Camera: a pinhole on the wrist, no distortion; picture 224 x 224 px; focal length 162.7 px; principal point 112.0 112.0 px. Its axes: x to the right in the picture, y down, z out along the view. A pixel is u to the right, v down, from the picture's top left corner.
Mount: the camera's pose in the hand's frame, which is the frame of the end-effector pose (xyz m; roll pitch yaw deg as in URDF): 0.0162 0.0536 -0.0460 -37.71 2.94 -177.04
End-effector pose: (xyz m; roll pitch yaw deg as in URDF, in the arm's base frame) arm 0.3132 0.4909 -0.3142 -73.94 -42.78 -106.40
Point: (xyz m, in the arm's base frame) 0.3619 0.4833 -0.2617
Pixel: 92.5 113.4
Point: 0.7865 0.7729 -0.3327
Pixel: 212.3 61.2
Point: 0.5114 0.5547 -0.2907
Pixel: 163.4 64.0
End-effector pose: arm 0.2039 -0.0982 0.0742 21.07 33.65 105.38
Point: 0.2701 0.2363 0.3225
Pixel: 62.4 20.7
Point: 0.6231 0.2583 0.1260
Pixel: 71.7 149.8
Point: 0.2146 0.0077 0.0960
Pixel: 44.9 83.4
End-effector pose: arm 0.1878 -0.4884 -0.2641 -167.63 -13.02 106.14
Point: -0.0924 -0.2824 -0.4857
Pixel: 28.2 92.6
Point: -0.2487 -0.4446 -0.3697
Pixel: 73.6 172.9
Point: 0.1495 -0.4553 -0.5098
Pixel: 122.7 7.3
